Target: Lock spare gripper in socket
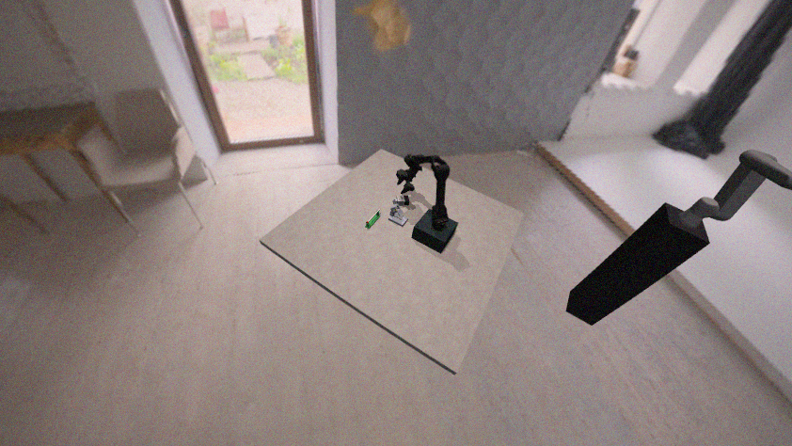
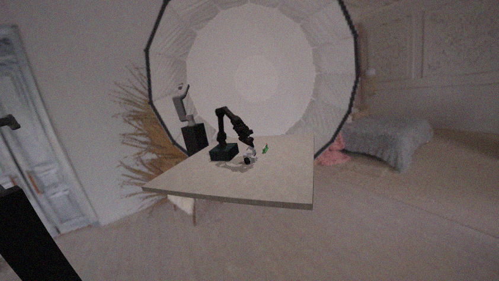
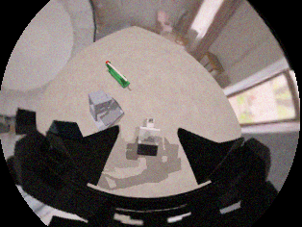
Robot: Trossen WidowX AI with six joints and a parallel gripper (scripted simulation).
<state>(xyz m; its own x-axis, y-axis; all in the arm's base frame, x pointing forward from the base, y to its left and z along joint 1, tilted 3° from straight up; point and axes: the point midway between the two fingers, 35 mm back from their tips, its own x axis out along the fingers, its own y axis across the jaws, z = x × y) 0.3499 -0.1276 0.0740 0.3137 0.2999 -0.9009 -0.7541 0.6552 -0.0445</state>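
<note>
My gripper tip is now 10 mm past the spare gripper, 20 mm to the left of it and 110 mm above it. Round my gripper tip: green strip (30 mm ahead, 240 mm to the left, 110 mm below); then grey mount (70 mm behind, 130 mm to the left, 80 mm below).
</note>
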